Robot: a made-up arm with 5 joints.
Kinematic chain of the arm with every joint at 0, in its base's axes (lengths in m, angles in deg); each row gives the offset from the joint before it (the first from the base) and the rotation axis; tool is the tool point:
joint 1: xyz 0 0 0.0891 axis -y
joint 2: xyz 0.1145 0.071 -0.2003 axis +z
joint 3: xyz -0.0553 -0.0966 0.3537 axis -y
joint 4: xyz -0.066 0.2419 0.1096 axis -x
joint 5: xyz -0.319 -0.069 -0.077 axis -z
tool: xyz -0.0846 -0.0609 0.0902
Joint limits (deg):
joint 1: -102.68..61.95
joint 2: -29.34..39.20
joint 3: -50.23..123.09
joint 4: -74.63..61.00
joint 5: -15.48..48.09
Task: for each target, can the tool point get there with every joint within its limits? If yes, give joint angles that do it. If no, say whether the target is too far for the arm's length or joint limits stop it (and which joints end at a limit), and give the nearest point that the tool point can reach.
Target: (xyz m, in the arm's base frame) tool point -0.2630 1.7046 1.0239
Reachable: no: too far | nearest point -0.1244 0.4421 0.5311 | short by 1.362 m
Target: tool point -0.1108 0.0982 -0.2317
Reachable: yes | joints -22.39 1.09 100.12 0.99 8.60
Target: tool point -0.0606 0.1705 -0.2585
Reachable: yes | joints 0.20 2.05 94.86 39.48 39.50
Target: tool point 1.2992 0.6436 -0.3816
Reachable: no: too far | nearest point 0.6434 0.2669 -0.0414 | short by 0.829 m
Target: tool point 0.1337 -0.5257 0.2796
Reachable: no: joint limits stop it (at a limit: joint 1, joint 2, joint 5) | nearest point 0.1615 -0.2614 0.3460 | short by 0.274 m
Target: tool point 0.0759 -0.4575 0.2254
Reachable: no: joint limits stop it (at a limit: joint 1, joint 2, joint 5) | nearest point 0.1103 -0.2546 0.3473 | short by 0.239 m
